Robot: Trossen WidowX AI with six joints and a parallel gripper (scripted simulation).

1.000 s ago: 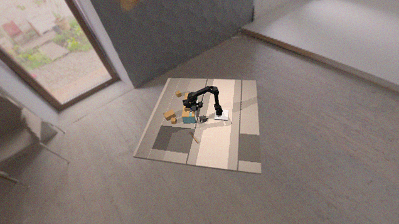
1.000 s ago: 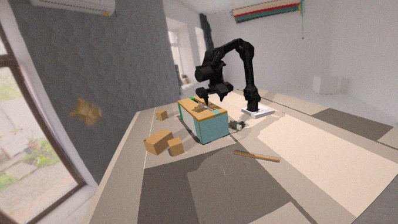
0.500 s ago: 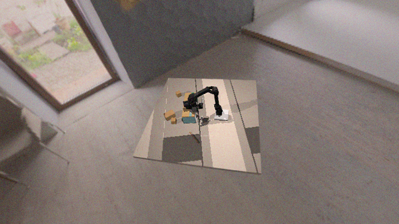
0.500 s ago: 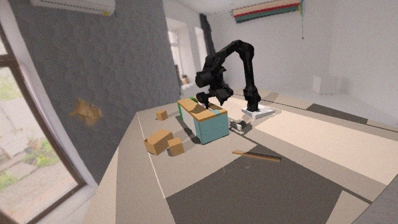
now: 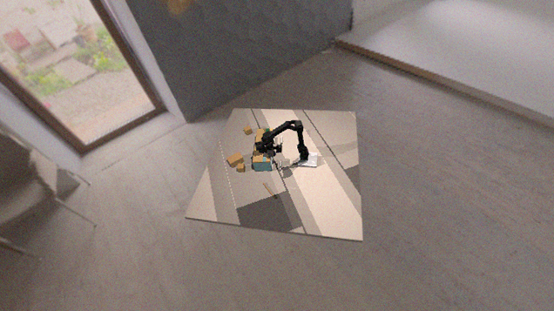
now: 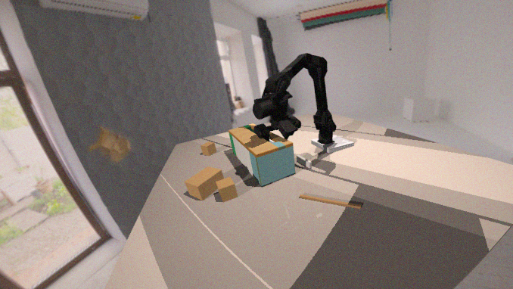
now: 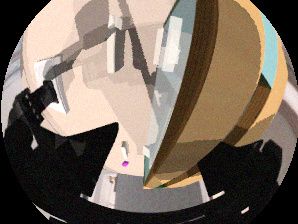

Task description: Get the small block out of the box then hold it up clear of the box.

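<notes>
Right now my gripper tip is 5 cm short of the blue block and 3 cm to the left of it. Also, from my gripper tip: box (6 cm to the right, 4 cm ahead, 2 cm below); thin wooden stick (32 cm to the left, 8 cm below, 1 cm behind).
</notes>
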